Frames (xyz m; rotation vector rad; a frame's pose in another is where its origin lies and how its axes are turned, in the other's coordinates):
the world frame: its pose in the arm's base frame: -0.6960 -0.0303 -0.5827 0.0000 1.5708 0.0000
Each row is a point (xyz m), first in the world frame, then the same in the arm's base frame.
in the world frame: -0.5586 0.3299 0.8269
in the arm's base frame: 0.1309 0.2996 -0.0241
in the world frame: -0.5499 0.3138 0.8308
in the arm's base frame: 0.1348 0.2835 -0.0328
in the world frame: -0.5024 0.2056 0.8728
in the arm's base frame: 0.1768 0.1753 -0.0803
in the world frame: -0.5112 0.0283 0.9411
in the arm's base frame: 0.2451 -0.0020 -0.0715
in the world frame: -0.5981 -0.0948 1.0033
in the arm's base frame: 0.3073 -0.1251 0.0154
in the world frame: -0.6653 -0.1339 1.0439
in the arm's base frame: 0.3479 -0.1642 0.0826
